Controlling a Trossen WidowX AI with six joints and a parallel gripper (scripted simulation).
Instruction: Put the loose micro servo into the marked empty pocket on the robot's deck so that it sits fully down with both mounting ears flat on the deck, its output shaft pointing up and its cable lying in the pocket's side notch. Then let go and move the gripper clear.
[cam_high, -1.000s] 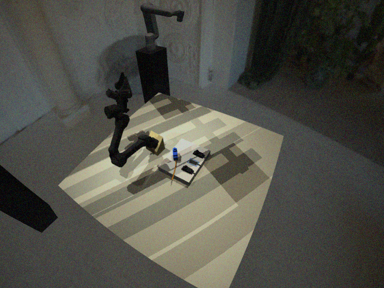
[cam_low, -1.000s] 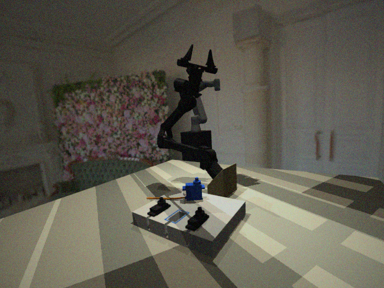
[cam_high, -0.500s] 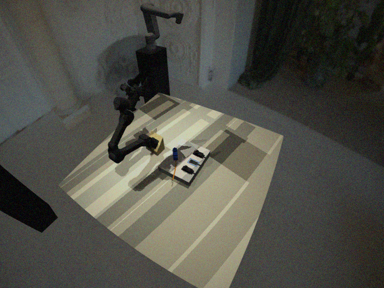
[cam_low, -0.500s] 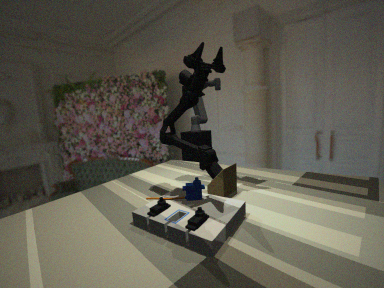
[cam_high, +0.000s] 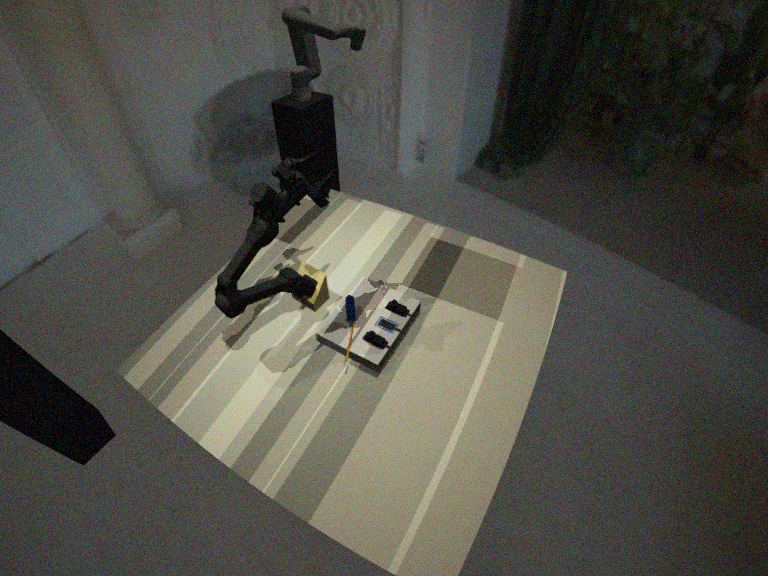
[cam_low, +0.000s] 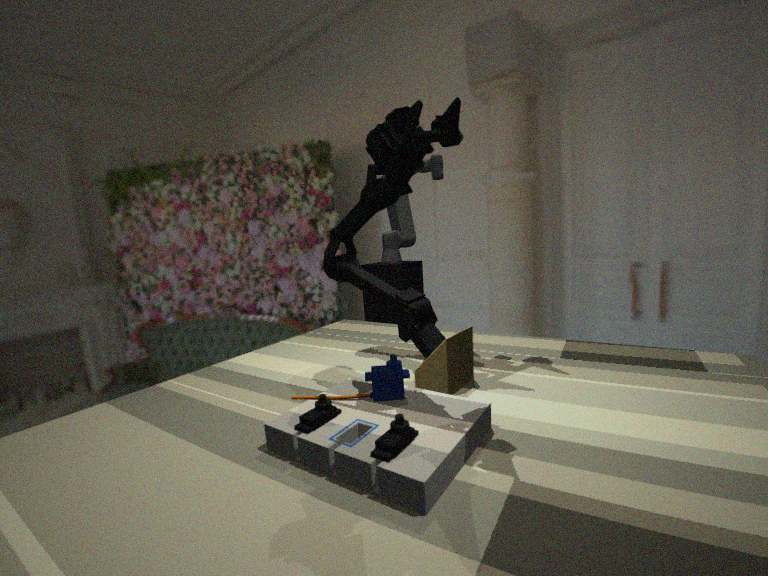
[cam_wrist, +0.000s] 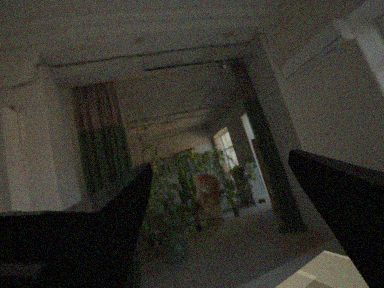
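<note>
My gripper tip is 12 cm short of the white deck, 5 cm to the left of it and 55 cm above it.
</note>
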